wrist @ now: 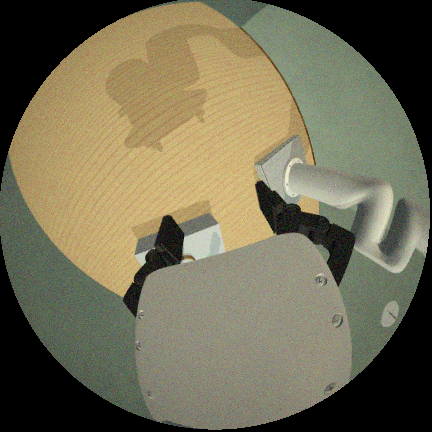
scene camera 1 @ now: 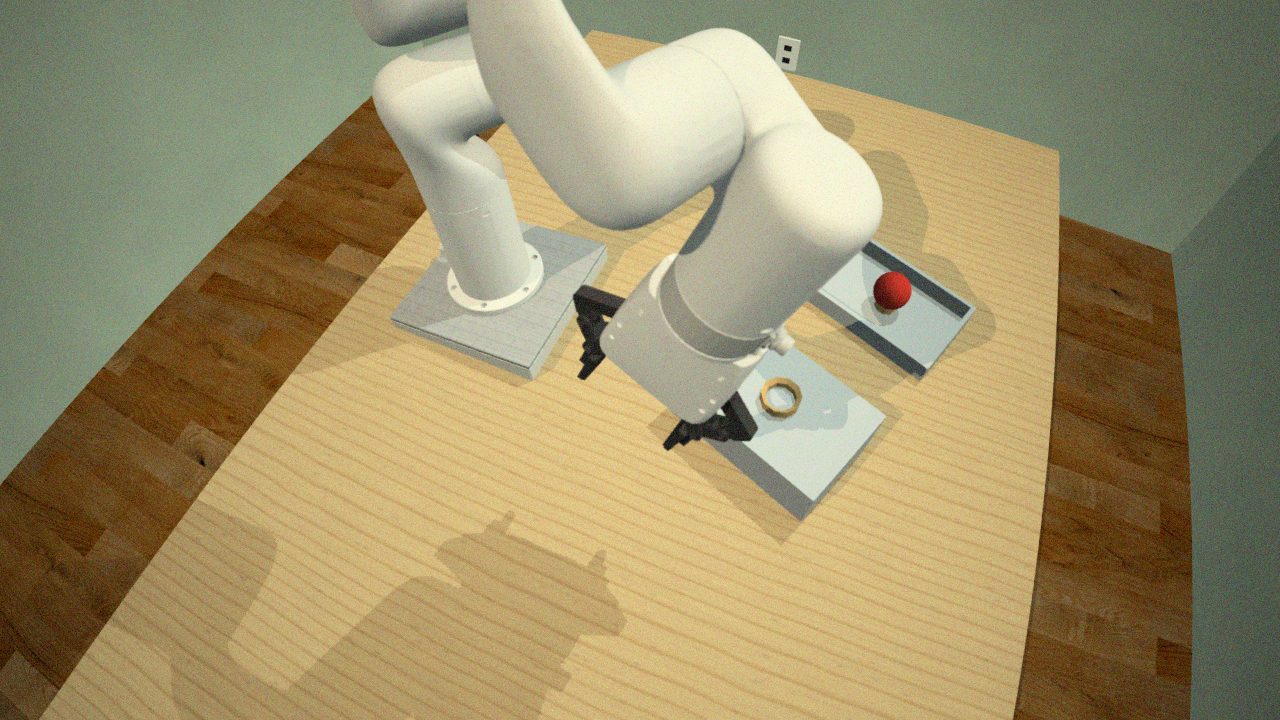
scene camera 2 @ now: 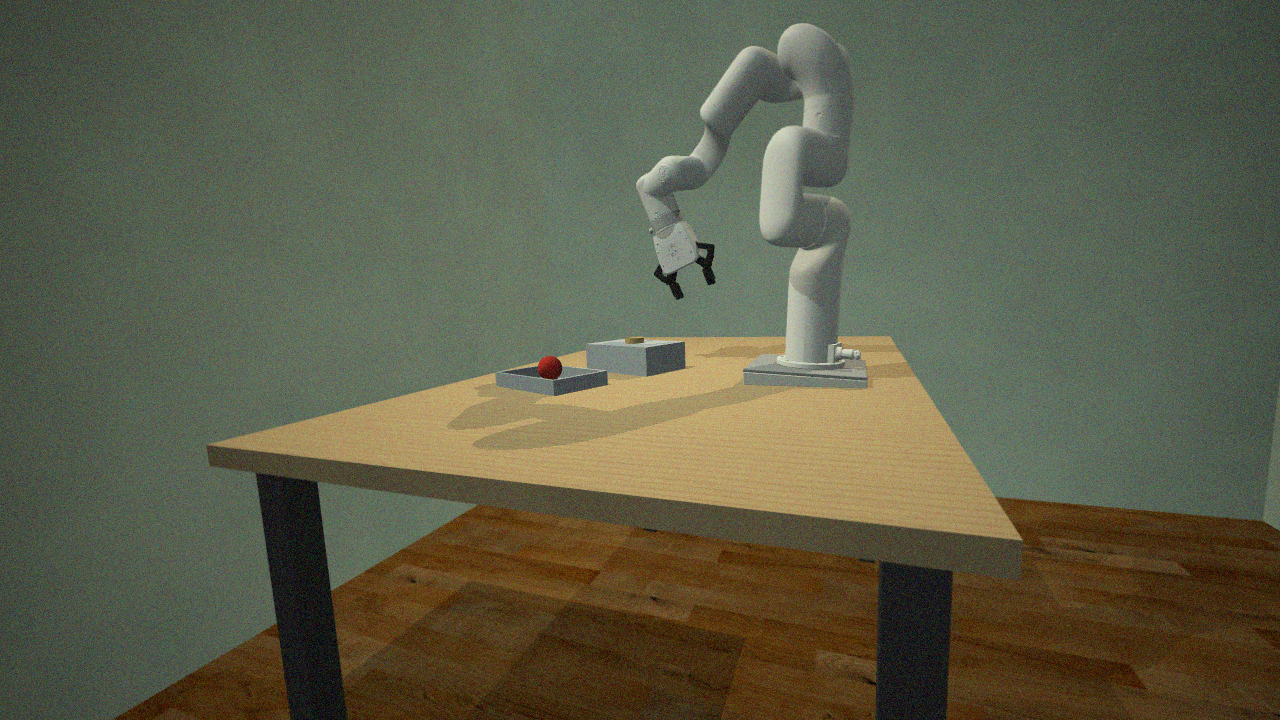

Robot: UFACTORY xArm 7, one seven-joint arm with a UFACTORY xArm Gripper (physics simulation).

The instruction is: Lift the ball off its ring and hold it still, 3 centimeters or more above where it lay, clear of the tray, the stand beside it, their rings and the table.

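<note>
A red ball rests on its ring, which is mostly hidden under it, inside the low grey tray. The ball does not show in the wrist view. A grey stand is beside the tray and bears an empty tan ring. My gripper is open and empty. It hangs tilted, well above the table, on the robot-base side of the stand and away from the ball.
The arm's base plate sits on the wooden table. In scene camera 1 the arm passes above the space between the base and the tray, and its wrist partly covers the tray's and stand's near corners.
</note>
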